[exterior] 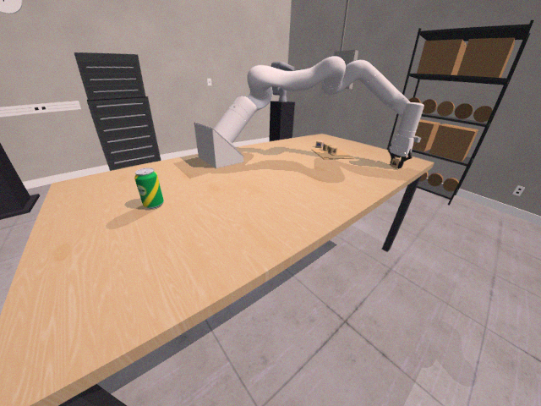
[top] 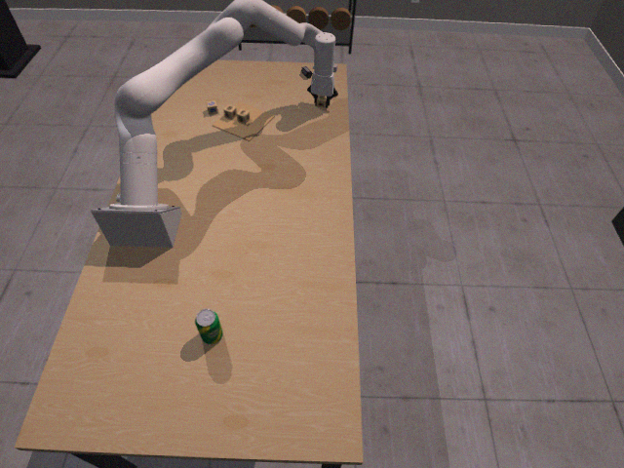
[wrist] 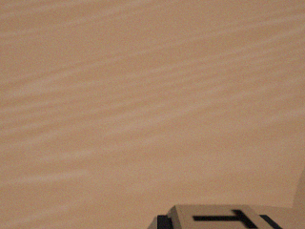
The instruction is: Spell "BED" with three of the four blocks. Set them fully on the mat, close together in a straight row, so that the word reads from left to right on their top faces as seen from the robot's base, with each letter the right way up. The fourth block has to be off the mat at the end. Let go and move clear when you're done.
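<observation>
Now: hand 34 cm past the tan mat, 15 cm to the left of it and 2 cm above it. Also, from my hand: green can 27 cm behind, 117 cm to the right, 4 cm above; wooden letter block right at my hand; small dark object 9 cm behind, 24 cm to the left.
</observation>
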